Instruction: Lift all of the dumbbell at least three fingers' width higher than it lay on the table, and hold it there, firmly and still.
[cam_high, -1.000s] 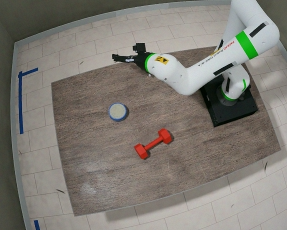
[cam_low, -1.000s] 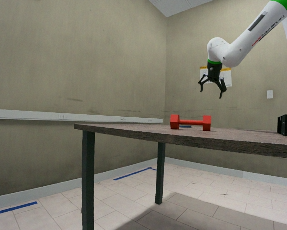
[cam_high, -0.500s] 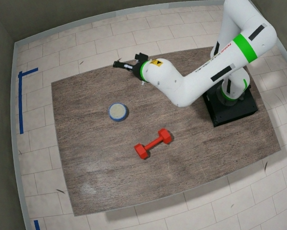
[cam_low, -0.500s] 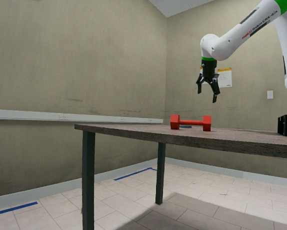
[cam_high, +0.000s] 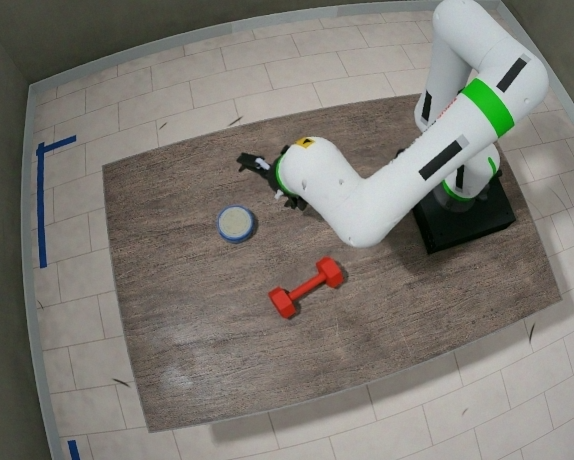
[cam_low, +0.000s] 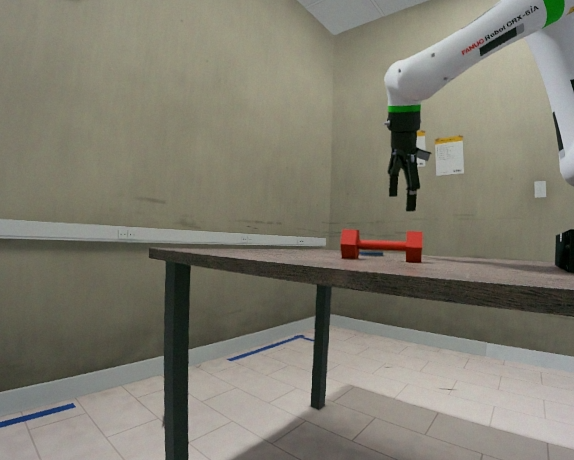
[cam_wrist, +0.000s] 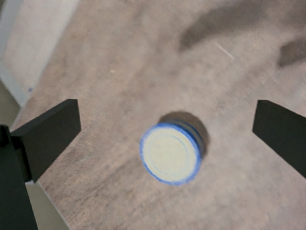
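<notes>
The red dumbbell is 25 cm to the left of my hand, 14 cm below it and 5 cm behind it. From my hand the other things lie so: round blue-rimmed dish 16 cm below, 10 cm ahead, 2 cm to the left.
</notes>
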